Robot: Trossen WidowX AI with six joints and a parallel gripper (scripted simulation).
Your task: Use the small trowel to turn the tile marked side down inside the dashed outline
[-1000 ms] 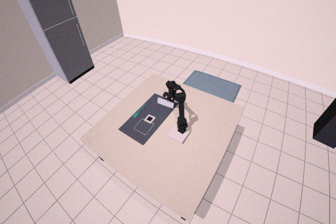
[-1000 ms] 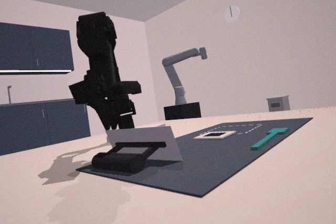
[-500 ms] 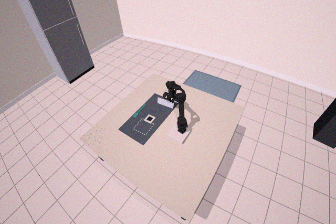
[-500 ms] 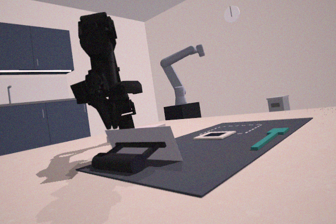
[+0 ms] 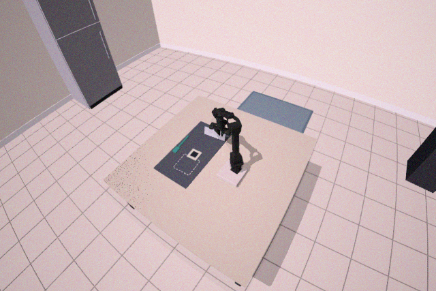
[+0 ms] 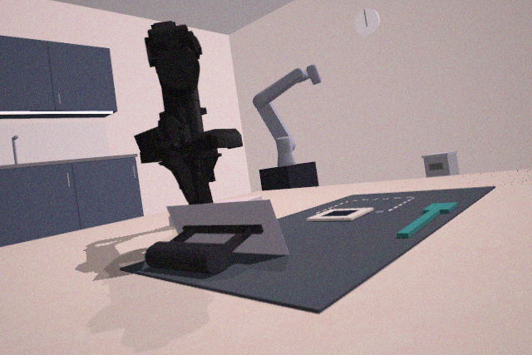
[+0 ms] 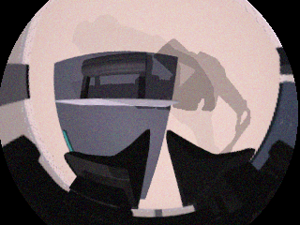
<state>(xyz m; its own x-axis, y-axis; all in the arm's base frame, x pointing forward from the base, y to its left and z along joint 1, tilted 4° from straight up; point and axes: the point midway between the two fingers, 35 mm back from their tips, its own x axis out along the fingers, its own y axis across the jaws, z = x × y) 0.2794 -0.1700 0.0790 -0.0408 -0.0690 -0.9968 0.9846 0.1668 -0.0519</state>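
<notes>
The trowel is 11 cm ahead of my gripper tip, 5 cm to the right of it and 5 cm below it. Round my gripper tip: teal t-shaped tool: 26 cm ahead, 24 cm to the left, 7 cm below; dark mat: 12 cm ahead, 21 cm to the left, 9 cm below; white tile: 9 cm ahead, 24 cm to the left, 7 cm below.
</notes>
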